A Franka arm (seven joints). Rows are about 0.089 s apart.
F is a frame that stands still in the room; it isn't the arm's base.
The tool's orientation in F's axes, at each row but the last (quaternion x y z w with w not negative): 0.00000, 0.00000, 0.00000, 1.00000; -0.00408, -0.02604, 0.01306, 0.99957; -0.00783, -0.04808, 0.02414, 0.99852; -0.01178, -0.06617, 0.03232, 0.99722; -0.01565, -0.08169, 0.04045, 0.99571; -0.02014, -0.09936, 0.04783, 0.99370; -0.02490, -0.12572, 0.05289, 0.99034; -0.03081, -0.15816, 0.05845, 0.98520
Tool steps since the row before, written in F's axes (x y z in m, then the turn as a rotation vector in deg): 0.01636, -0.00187, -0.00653, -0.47, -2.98, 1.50; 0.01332, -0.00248, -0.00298, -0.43, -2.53, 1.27; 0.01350, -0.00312, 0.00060, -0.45, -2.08, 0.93; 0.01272, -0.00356, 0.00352, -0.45, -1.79, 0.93; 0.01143, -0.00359, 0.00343, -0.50, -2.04, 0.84; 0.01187, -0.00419, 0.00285, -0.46, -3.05, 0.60; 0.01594, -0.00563, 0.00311, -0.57, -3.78, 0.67; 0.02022, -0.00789, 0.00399, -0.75, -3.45, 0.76
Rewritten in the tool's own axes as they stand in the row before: 0.01636, -0.00187, -0.00653, -0.47, -2.98, 1.50; 0.01308, -0.00280, -0.00369, -0.43, -2.53, 1.27; 0.01333, -0.00377, -0.00075, -0.46, -2.07, 0.94; 0.01281, -0.00445, 0.00173, -0.44, -1.78, 0.95; 0.01150, -0.00460, 0.00142, -0.53, -2.03, 0.86; 0.01172, -0.00539, 0.00030, -0.63, -3.02, 0.59; 0.01549, -0.00736, -0.00121, -0.80, -3.74, 0.66; 0.01931, -0.01027, -0.00292, -0.90, -3.40, 0.81
